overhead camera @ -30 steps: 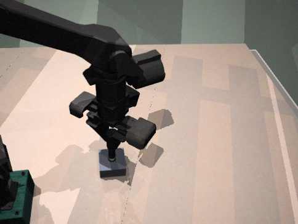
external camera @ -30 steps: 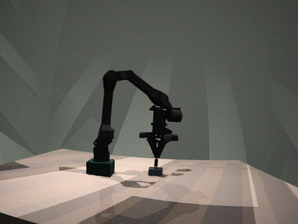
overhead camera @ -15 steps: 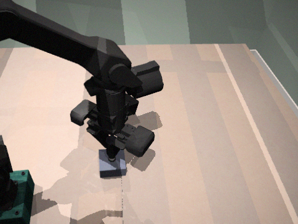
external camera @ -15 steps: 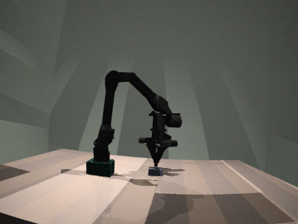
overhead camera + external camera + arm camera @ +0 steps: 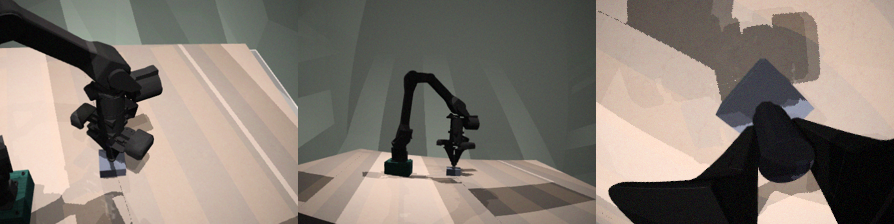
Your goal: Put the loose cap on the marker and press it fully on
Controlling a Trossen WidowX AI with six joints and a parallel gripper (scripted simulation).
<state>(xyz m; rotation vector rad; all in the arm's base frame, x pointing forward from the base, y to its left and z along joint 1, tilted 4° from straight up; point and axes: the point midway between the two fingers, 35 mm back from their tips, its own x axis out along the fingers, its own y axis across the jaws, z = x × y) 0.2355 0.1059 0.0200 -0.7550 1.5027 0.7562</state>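
Right now the marker cap is 1 cm above my gripper tip.
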